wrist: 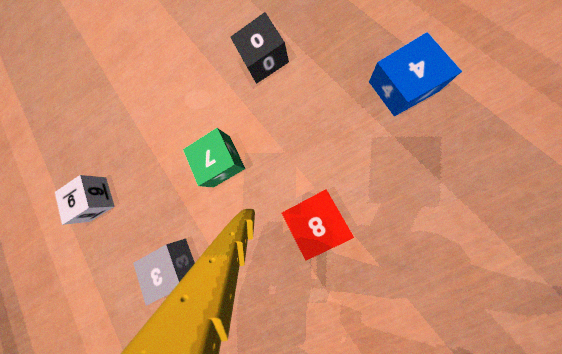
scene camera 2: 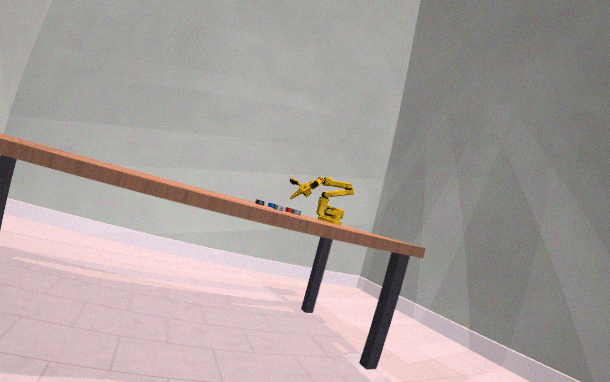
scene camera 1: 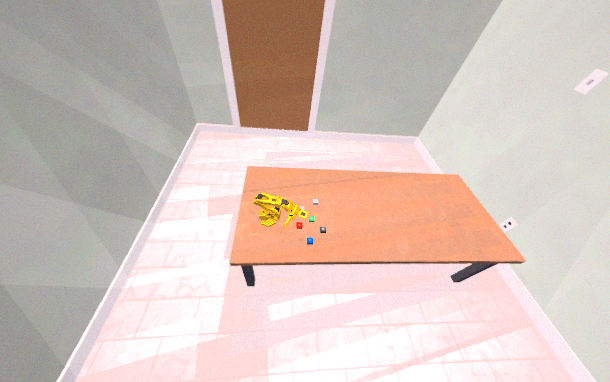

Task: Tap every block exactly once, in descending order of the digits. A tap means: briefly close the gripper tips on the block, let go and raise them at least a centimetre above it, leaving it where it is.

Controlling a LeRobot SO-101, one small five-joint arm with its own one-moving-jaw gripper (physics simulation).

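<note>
My gripper point(scene camera 1: 296, 220) point(scene camera 2: 291, 189) is fully open and empty, raised above the blocks. In the wrist view its notched fixed jaw point(wrist: 210, 280) shows, its tip drawn between the green and red blocks; the moving jaw is out of the picture. The red 8 block point(scene camera 1: 299, 225) point(scene camera 2: 289, 210) point(wrist: 317, 226) is right of the tip. The green 7 block point(scene camera 1: 312, 219) point(wrist: 210, 157) is up and left. The blue 4 block point(scene camera 1: 310, 241) point(scene camera 2: 271, 205) point(wrist: 419, 67) and black 0 block point(scene camera 1: 323, 230) point(scene camera 2: 260, 202) point(wrist: 257, 42) are farther up. The grey 3 block point(wrist: 156, 276) is partly behind the jaw.
A white block point(scene camera 1: 315, 202) point(wrist: 72, 201) with an underlined digit, 6 or 9, is at the wrist view's left. The blocks stand apart on the wooden table point(scene camera 1: 400, 215) point(scene camera 2: 150, 182). The arm's base point(scene camera 1: 268, 219) point(scene camera 2: 330, 216) stands near the table's left end in scene camera 1.
</note>
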